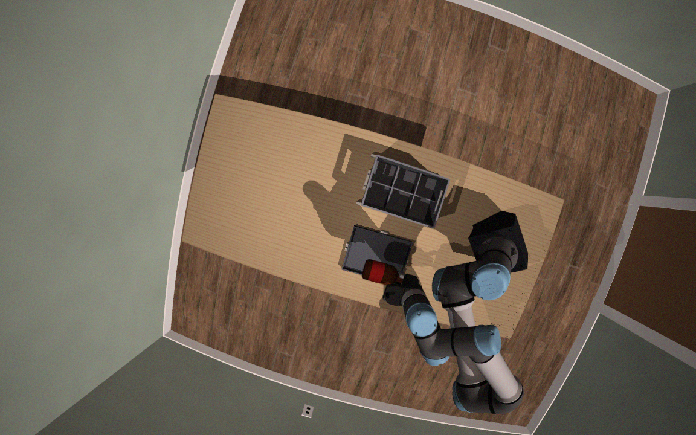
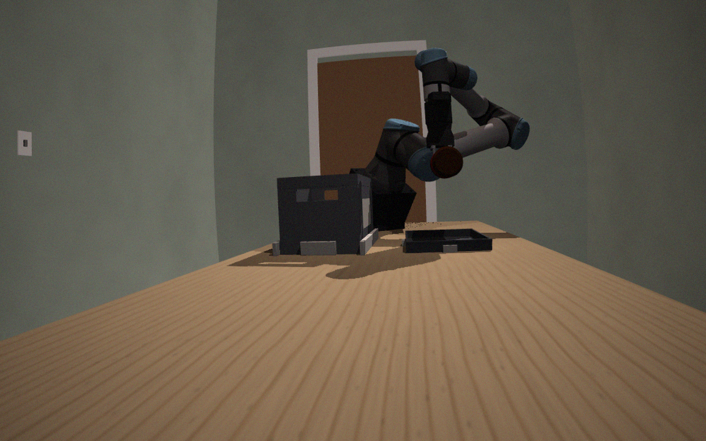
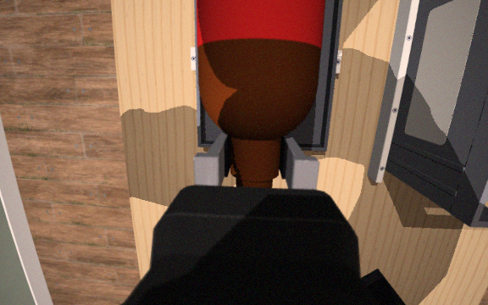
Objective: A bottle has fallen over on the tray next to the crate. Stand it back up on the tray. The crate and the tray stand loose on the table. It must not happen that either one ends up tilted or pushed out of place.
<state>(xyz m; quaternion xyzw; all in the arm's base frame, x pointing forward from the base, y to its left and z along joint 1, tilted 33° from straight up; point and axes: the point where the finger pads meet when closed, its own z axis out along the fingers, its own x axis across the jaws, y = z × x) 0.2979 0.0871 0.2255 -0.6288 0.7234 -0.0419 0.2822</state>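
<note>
Right now my hand is 50 mm short of the bottle and 10 mm above it. The rest, counted from my hand: dark crate 40 mm ahead, 300 mm to the right, 120 mm below; then dark tray 80 mm ahead, 20 mm to the right, 190 mm below.
</note>
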